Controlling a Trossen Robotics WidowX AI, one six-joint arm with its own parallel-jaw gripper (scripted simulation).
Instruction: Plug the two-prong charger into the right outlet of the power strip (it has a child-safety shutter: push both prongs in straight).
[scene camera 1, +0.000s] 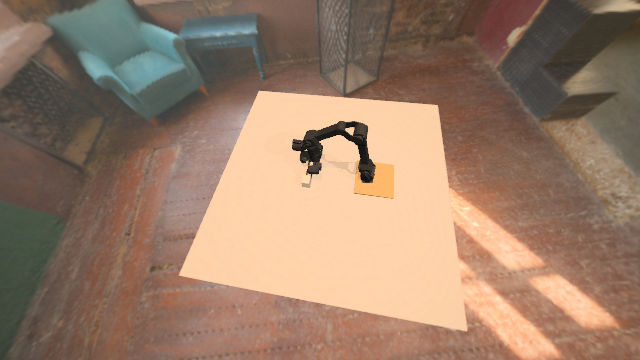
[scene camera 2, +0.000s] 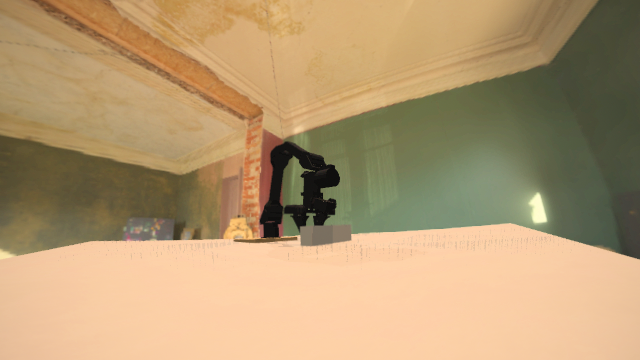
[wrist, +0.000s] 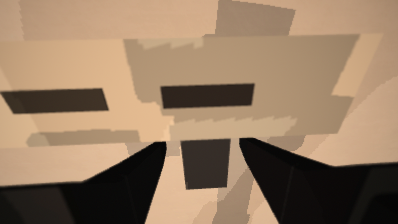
My gripper (scene camera 2: 310, 237) is open, holding nothing. Further things: a charger (wrist: 205, 162).
My gripper also shows in the wrist view (wrist: 203, 141).
